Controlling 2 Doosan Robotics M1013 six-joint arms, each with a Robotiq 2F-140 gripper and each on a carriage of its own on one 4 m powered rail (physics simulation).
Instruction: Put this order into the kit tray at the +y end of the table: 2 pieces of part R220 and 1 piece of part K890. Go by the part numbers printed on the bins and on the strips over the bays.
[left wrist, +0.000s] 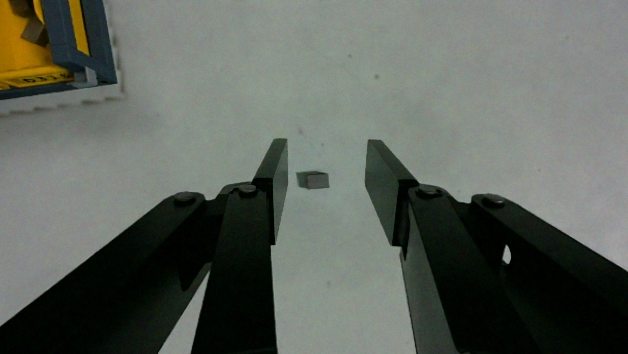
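Note:
My left gripper (326, 161) is open, with its two black fingers apart over a pale grey surface. A small grey-brown block (318, 181) lies on that surface, seen between the fingertips and a little nearer the left finger; it is not held, and no part number shows on it. The kit tray and bins marked R220 or K890 do not show in the left wrist view. My right gripper is not in view.
Part of a yellow bin (22, 55) with a blue-grey frame (102, 45) shows at the top left corner. Brown pieces (35, 31) lie in it. Its printed label (47, 78) is cut off and partly unreadable.

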